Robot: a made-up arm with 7 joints.
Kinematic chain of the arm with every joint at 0, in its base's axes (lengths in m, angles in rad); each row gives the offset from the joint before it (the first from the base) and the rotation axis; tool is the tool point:
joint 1: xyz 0 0 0.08 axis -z
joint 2: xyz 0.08 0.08 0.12 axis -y
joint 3: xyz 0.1 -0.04 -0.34 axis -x
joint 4: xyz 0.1 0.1 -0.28 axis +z
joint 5: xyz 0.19 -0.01 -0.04 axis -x
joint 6: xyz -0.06 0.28 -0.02 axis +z
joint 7: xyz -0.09 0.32 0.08 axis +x
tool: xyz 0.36 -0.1 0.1
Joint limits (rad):
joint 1: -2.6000..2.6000
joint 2: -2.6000..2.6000
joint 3: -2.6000..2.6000
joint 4: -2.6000..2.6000
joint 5: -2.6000..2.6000
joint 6: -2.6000..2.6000
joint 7: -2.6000..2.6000
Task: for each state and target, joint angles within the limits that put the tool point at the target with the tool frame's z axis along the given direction. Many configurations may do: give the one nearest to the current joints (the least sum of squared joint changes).
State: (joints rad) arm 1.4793 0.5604 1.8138 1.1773 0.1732 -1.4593 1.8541
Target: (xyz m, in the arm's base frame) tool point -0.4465 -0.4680 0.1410 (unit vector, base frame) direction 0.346 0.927 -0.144
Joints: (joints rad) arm 1.7371 0.5571 2.2029 1.0264 0.1110 -2.1593 1.5892
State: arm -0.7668 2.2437 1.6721 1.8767 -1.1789 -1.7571 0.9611
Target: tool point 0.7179 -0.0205 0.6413 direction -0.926 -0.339 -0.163
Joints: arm -0.4771 2.1860 1.7873 1.9153 -1.1912 -1.4667 1.5016
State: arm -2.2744 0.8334 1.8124 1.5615 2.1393 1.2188 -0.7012
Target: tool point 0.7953 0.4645 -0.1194 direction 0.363 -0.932 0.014
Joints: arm -1.8274 0.5648 1.5731 1.5055 1.5162 1.3102 -0.6652
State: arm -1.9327 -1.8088 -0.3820 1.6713 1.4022 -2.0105 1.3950
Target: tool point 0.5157 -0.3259 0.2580 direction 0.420 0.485 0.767
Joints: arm -2.6000 -1.9932 0.3969 1.4539 1.1245 -2.6000 1.2959
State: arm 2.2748 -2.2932 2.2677 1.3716 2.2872 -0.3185 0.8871
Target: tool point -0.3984 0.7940 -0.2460 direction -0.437 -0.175 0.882
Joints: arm 2.0486 -1.8503 2.0776 1.4564 2.6000 -0.0706 0.7074
